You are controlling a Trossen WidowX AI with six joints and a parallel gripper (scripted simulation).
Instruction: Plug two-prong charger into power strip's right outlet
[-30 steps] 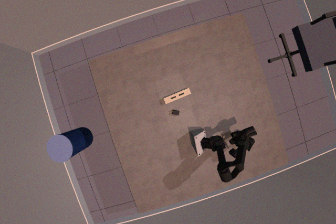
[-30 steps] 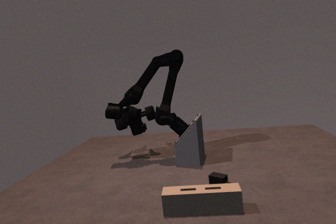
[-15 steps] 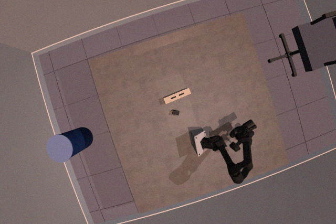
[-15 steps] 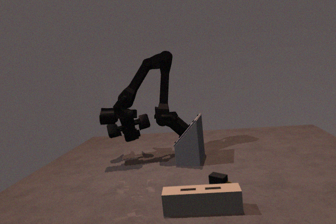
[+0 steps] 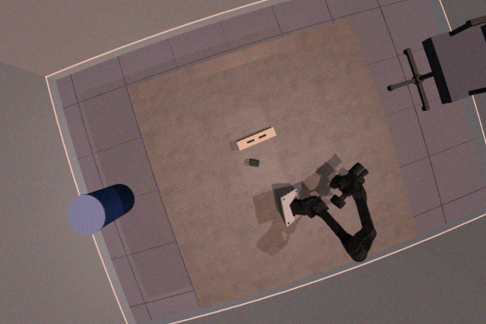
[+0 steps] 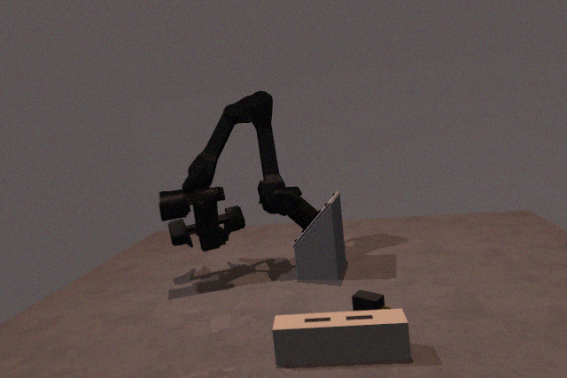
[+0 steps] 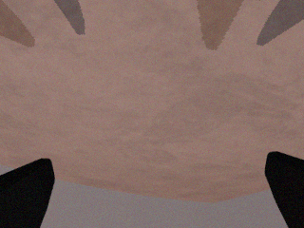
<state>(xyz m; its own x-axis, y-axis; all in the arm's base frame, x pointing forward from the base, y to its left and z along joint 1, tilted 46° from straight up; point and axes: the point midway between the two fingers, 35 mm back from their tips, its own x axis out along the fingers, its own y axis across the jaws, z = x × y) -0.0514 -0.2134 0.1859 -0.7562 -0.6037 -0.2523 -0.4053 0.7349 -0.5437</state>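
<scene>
Now: the charger 410 mm to the left of my gripper tip, 340 mm ahead of it and 40 mm below it.
</scene>
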